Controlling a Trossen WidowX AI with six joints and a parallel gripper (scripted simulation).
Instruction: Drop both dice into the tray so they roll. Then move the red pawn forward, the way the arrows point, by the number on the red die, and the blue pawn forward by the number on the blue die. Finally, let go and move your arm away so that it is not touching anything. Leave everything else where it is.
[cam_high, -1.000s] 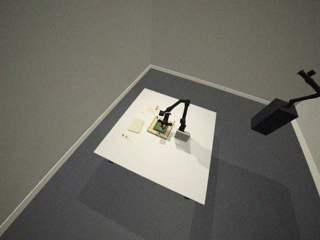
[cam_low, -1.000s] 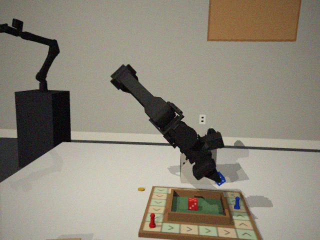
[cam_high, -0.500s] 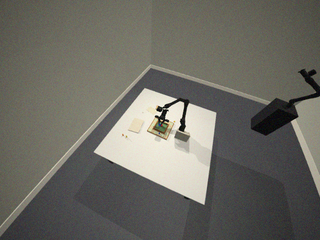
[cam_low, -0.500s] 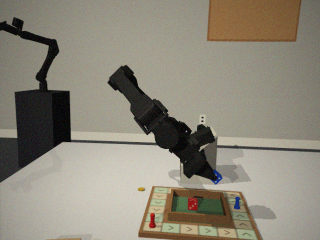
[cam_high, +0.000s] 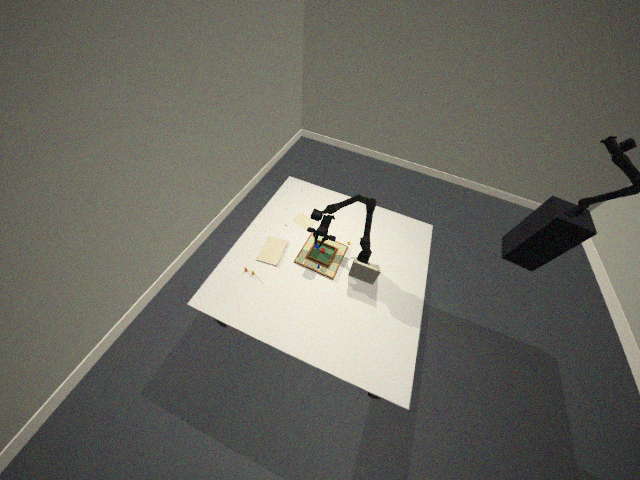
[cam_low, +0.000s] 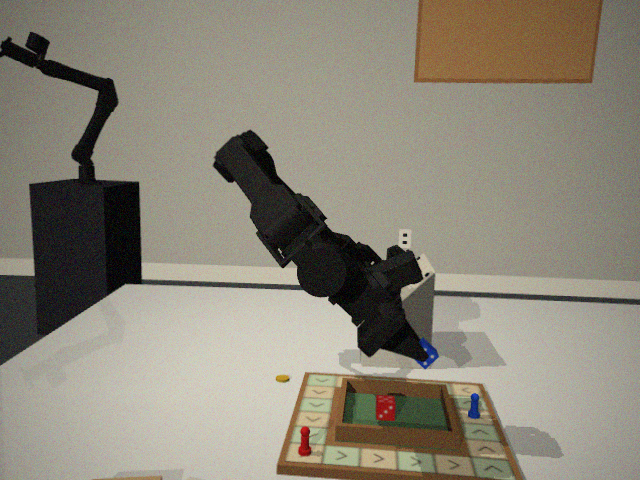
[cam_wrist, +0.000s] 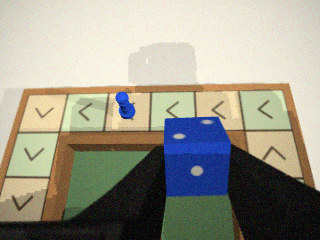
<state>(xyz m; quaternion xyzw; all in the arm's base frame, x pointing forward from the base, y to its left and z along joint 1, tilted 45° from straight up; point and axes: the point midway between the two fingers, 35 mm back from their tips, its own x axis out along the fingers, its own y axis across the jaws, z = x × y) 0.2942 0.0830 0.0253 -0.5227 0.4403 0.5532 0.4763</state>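
My gripper tip is now 90 mm short of the red pawn, 140 mm to the left of it and 90 mm above it. The rest, counted from my gripper tip: blue pawn 60 mm behind, 70 mm to the left, 90 mm below; then yellow token 150 mm behind, 230 mm to the right, 120 mm below; then green tray 30 mm behind, 40 mm to the right, 110 mm below.
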